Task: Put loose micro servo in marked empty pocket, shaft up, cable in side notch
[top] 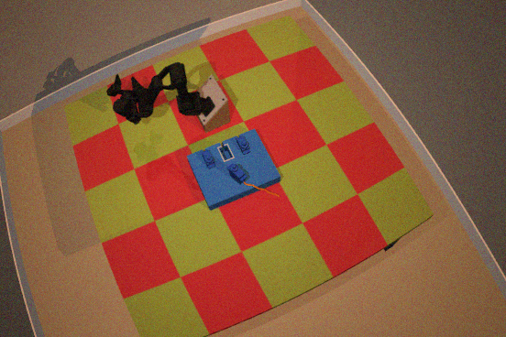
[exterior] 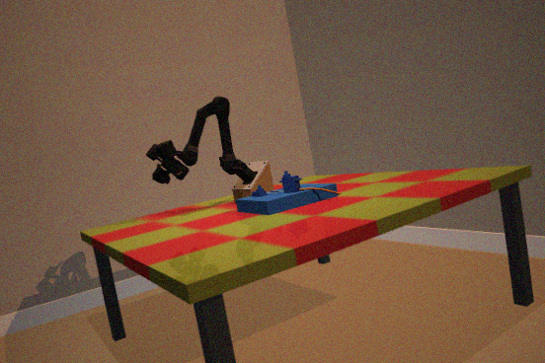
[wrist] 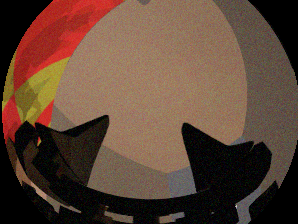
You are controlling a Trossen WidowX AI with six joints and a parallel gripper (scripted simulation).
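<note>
Right now the blue deck is 550 mm ahead of my gripper tip, 240 mm to the left of it and 220 mm below it.
</note>
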